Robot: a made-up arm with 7 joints.
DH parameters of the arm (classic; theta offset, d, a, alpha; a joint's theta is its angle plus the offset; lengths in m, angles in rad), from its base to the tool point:
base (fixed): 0 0 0 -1.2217
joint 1: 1.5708 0 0 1.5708
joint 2: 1.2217 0 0 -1.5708
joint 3: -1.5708 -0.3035 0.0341 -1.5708
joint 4: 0 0 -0.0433 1.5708
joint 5: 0 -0.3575 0 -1.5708
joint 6: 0 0 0 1.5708
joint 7: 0 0 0 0
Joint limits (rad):
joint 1: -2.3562..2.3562
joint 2: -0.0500..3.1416
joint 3: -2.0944..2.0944
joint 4: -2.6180..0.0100
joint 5: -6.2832..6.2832
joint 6: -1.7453..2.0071
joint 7: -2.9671..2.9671
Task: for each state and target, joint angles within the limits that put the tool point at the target. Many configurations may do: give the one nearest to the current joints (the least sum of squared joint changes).
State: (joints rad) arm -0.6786 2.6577 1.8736 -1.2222 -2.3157 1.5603 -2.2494
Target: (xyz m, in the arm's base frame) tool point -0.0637 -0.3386 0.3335
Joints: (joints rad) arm -0.2254 2.9724 1.4847 -1.7715 -2.3157 1.5603 -2.2494
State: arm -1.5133 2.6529 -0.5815 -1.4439 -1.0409 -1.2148 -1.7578
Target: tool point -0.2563 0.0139 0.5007
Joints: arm -1.2801 3.1362 -0.1103 -1.3635 -1.0409 -1.2148 -1.7578
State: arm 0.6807 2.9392 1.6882 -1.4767 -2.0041 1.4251 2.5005
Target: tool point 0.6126 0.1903 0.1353
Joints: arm 1.4321 2.8421 1.4505 -0.5796 -2.0041 1.4251 2.5005
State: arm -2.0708 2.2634 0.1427 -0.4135 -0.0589 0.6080 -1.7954
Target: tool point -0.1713 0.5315 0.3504
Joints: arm -1.7090 2.1354 0.0791 -0.5081 -0.0589 0.6080 -1.7954
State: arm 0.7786 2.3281 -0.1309 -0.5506 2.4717 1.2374 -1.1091
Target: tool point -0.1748 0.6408 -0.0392
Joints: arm 0.8837 1.4846 -0.2426 -0.2755 2.4717 1.2374 -1.1091
